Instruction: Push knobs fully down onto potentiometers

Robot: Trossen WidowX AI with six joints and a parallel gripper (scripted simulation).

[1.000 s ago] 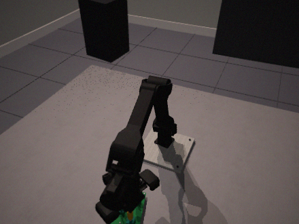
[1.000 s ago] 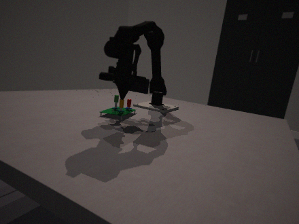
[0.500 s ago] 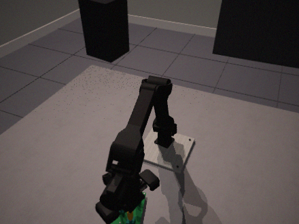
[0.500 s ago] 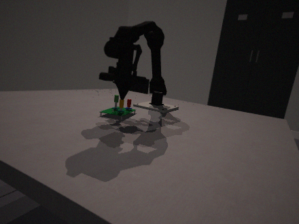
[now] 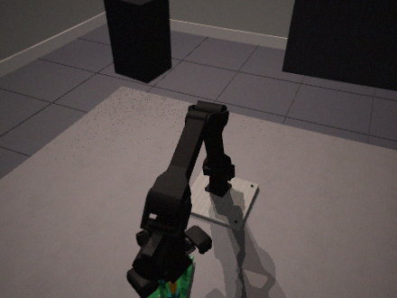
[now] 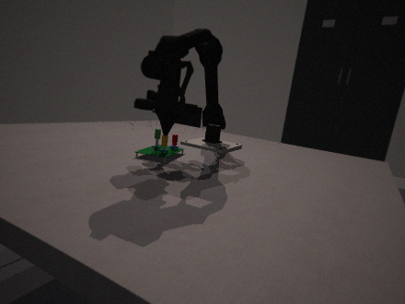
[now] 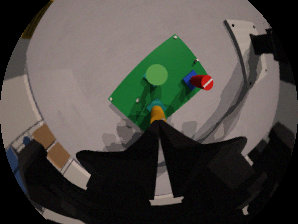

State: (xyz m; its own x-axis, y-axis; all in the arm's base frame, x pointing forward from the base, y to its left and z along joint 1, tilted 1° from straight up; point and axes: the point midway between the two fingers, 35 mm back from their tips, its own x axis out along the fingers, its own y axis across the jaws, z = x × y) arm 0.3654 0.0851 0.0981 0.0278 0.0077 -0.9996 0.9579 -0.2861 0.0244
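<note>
Now: the orange knob 10 mm below my gripper tip. Also, from my gripper tip: red knob (70 mm behind, 20 mm to the right, 20 mm below).
</note>
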